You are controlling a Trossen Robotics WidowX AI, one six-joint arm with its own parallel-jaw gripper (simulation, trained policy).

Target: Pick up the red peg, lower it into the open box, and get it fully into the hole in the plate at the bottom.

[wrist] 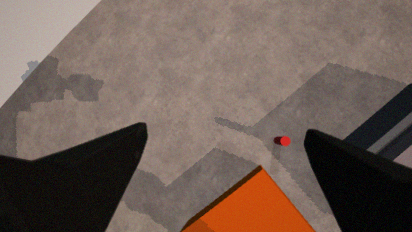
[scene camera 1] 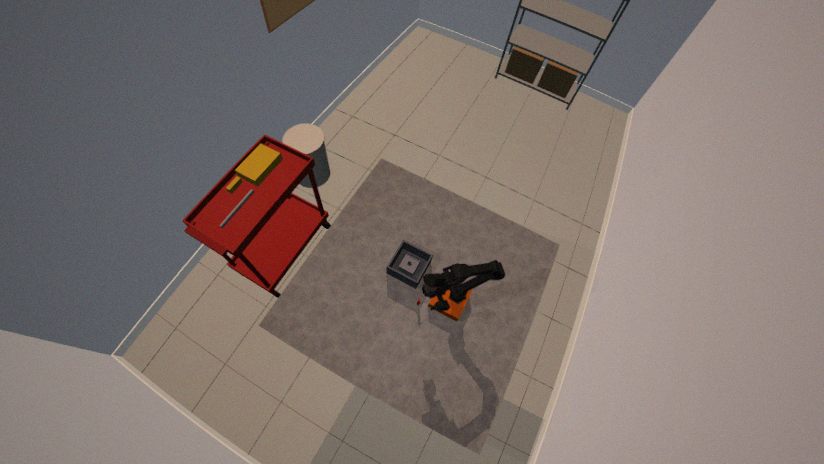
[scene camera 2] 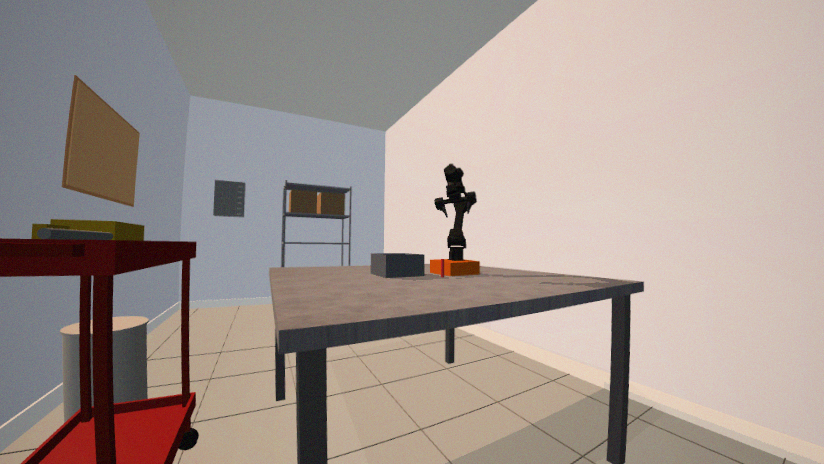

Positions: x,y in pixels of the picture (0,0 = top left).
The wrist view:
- my gripper: 225,133
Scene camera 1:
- dark box: 405,247
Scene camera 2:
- dark box: 387,265
